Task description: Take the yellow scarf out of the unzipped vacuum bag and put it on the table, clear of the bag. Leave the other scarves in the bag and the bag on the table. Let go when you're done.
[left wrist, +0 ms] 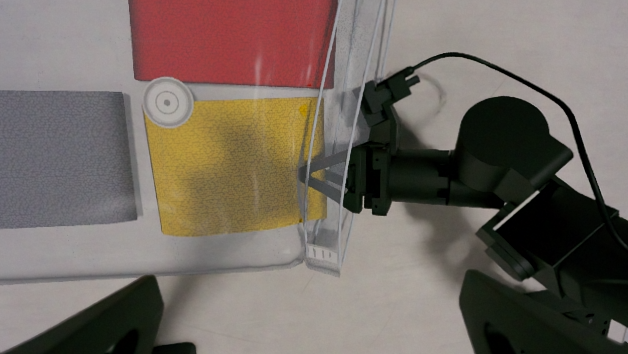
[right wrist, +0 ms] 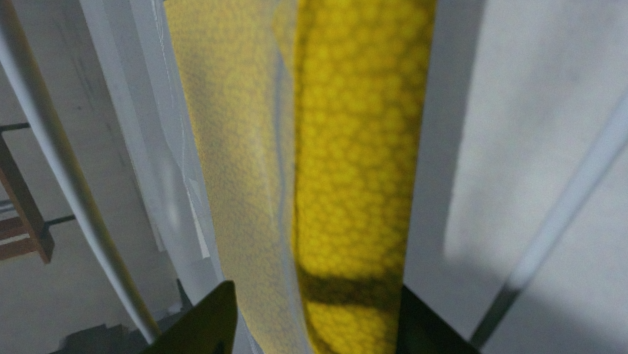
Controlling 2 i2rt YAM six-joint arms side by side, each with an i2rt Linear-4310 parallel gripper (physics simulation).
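The yellow scarf [left wrist: 220, 170] [right wrist: 360, 150] lies folded in the clear vacuum bag [left wrist: 200, 271] [right wrist: 172, 200], near its mouth. Red [left wrist: 225, 40] and grey [left wrist: 60, 160] scarves also lie in the bag. My left gripper [left wrist: 311, 288] is open and empty, above the bag's long edge. My right gripper [left wrist: 306, 170] [right wrist: 312, 297] reaches through the bag's mouth. Its fingers stand partly open, one on each side of the yellow scarf's near end in the right wrist view. Contact with the cloth is not clear, as the fingertips are dark and partly out of frame.
A round white valve [left wrist: 168, 102] sits on the bag over the yellow scarf's corner. Thin pale rims of the bag's mouth cross in front of the right gripper. The right arm [left wrist: 500, 145] with its black cable stretches over the table [left wrist: 565, 30] beyond the mouth.
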